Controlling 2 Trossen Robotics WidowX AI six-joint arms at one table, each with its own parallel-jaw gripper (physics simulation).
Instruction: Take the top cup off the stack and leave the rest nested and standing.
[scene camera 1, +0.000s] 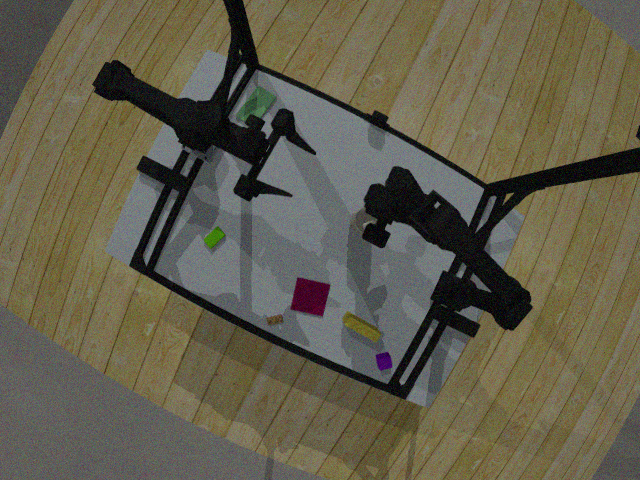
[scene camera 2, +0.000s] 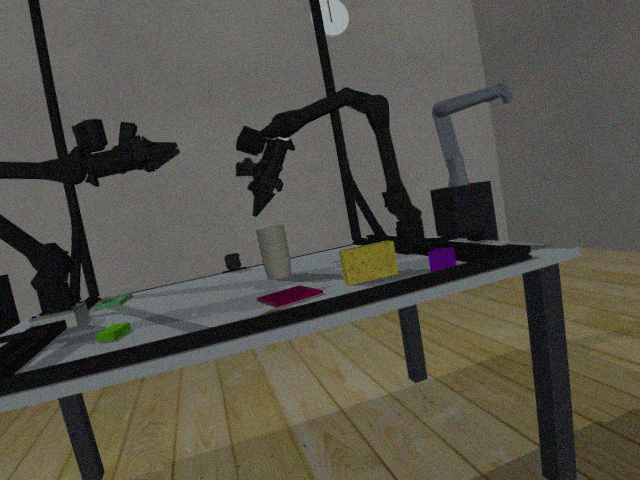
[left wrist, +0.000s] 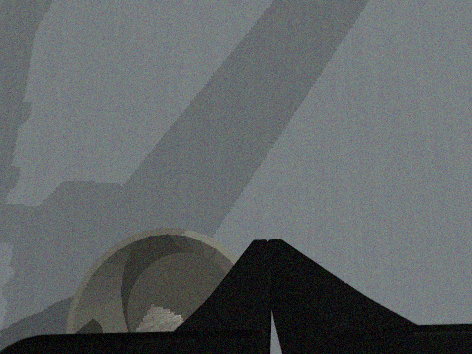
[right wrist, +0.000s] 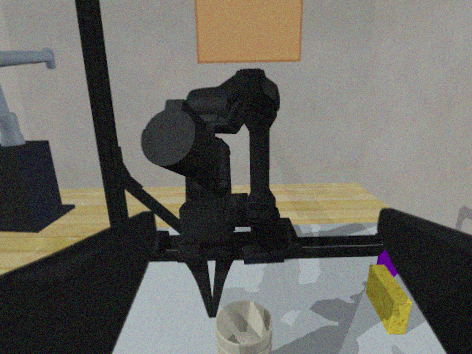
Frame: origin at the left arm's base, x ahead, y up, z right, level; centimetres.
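Seen in the pictures: left gripper, fingertip midpoint: (scene camera 2: 254, 216) (left wrist: 266, 253) (right wrist: 212, 316); right gripper, fingertip midpoint: (scene camera 1: 304, 174) (scene camera 2: 178, 148) (right wrist: 266, 220); left arm's base, origin of the base link: (scene camera 1: 451, 291) (scene camera 2: 412, 241); right arm's base, origin of the base link: (scene camera 1: 201, 140) (scene camera 2: 58, 310).
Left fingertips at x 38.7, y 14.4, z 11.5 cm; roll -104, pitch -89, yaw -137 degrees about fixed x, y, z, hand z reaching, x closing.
Offsets run from my left fingertips to a thing's top centre. "*": to the spot under its first point.
A stack of beige nested cups @[dz -3.8, dx -2.6, dy -3.4 cm] (scene camera 1: 360, 220) (scene camera 2: 275, 254) (right wrist: 244, 341) stands on the table, leaning slightly in the tilted picture of scene camera 2, with seams near its top. In the left wrist view the open mouth of the top cup @[* dz -6.8, dx -1.5, dy -4.8 cm] (left wrist: 97, 295) shows at the lower left, partly hidden by the fingers. My left gripper (scene camera 2: 255, 214) (left wrist: 266, 253) (right wrist: 212, 316) is shut and empty, its tips pointing down above the stack and a little to one side, apart from it. My right gripper (scene camera 1: 303, 174) (scene camera 2: 177, 148) is open and empty, high over the table at the picture's left.
A crimson square @[* dz -30.1, dx +1.8, dy -15.7 cm] (scene camera 1: 310, 296) (scene camera 2: 290, 296), a yellow sponge-like block @[dz -32.1, dx -15.6, dy -9.5 cm] (scene camera 1: 361, 327) (scene camera 2: 369, 262) (right wrist: 389, 300) and a purple cube @[dz -40.2, dx -27.8, dy -12.5 cm] (scene camera 1: 384, 361) (scene camera 2: 442, 259) lie near the front edge. A bright green block @[dz -25.8, dx +35.3, dy -15.0 cm] (scene camera 1: 214, 237) (scene camera 2: 113, 332) lies left. A black frame (scene camera 1: 268, 330) borders the table.
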